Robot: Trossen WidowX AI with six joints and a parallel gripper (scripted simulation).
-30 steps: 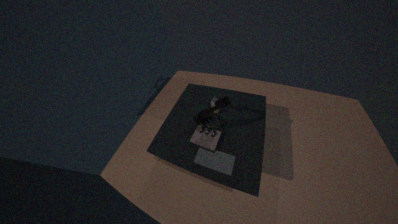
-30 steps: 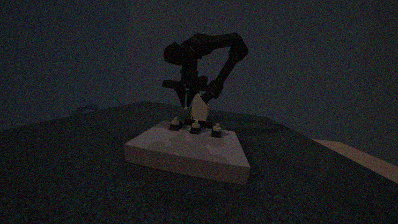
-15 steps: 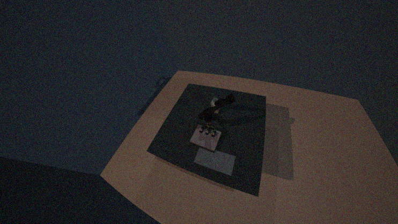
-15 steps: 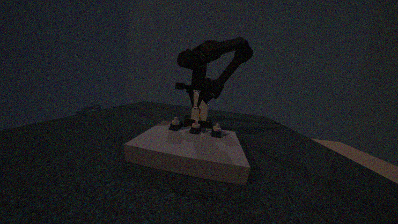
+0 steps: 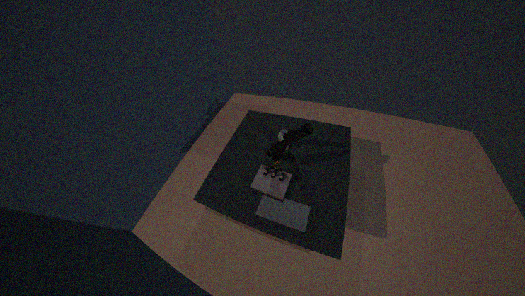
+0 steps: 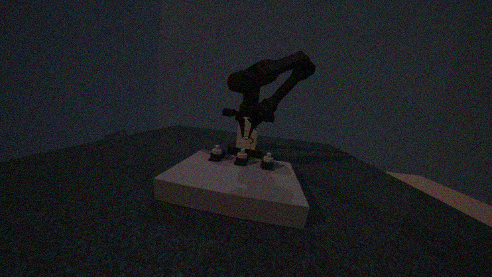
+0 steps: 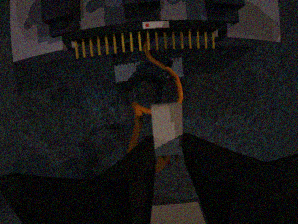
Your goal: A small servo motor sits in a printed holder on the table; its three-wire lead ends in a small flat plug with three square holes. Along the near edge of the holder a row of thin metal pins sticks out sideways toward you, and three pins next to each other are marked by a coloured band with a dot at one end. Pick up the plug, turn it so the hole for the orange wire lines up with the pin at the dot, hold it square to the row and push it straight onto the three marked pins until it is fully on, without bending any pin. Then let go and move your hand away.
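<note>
Right now the coloured band is 80 mm ahead of my gripper tip and 20 mm below it. Also, from my gripper tip: printed holder (240 mm ahead, 10 mm to the left, 70 mm below); red dot (80 mm ahead, 10 mm to the left, 20 mm below).
</note>
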